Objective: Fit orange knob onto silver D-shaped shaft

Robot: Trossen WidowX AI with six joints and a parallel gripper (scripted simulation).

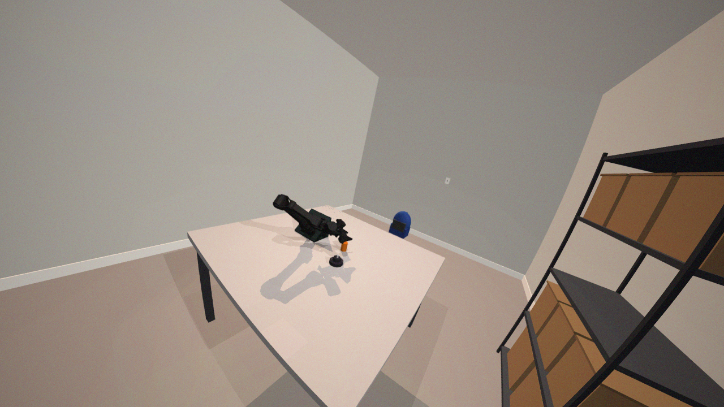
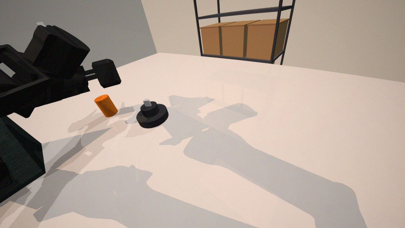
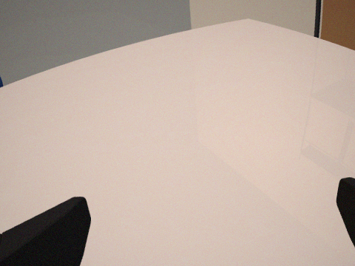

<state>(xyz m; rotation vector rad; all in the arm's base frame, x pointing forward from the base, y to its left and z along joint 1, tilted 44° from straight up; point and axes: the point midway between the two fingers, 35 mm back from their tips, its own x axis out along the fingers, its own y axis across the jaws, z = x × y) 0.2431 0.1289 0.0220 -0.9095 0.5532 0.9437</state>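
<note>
The orange knob lies 10 mm behind my gripper tip, 20 mm to the right of it and 70 mm below it. From my gripper tip the other things lie so: round black pedestal (70 mm ahead, 170 mm to the right, 80 mm below).
</note>
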